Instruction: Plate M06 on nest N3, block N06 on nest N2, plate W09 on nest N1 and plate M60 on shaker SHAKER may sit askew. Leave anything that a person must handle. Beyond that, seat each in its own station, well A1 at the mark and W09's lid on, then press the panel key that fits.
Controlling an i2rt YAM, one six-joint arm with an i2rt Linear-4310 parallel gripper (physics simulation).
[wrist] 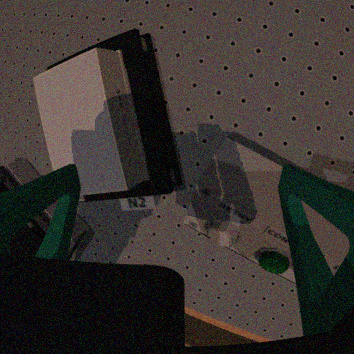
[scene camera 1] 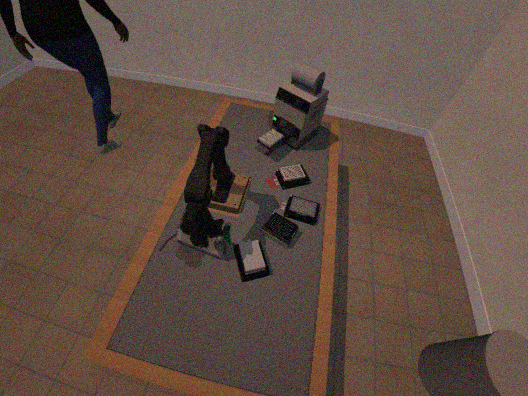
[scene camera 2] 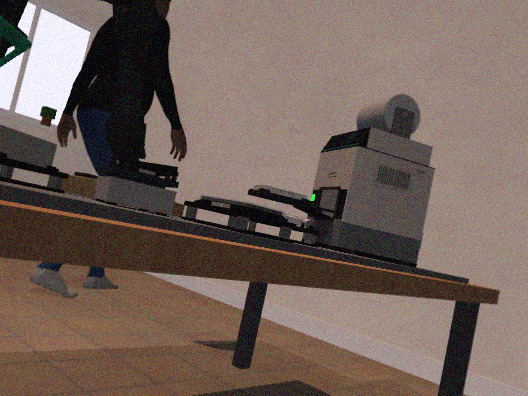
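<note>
A pale block (scene camera 1: 254, 256) (wrist: 75, 120) sits on a black nest (scene camera 1: 244, 272) (wrist: 157, 115); the label by it reads N2. Their outlines look roughly parallel in the wrist view. My gripper (scene camera 1: 227, 234) (wrist: 179, 175) is open and empty, above and to the side of the block, towards the key panel (scene camera 1: 205, 245) (wrist: 252, 235). A green key (wrist: 273, 261) shows there. A pale plate (scene camera 1: 303, 205) and another pale plate (scene camera 1: 292, 172) lie on black nests further back. A plate (scene camera 1: 271, 138) (scene camera 2: 280, 191) is beside the machine's opening. Other station labels are unreadable.
A dark gridded item (scene camera 1: 281, 227) lies between the nests. A white machine (scene camera 1: 300, 112) (scene camera 2: 385, 195) with a green light stands at the back. A red card (scene camera 1: 272, 182) lies near one nest. A person (scene camera 1: 75, 45) (scene camera 2: 127, 80) stands beyond the table.
</note>
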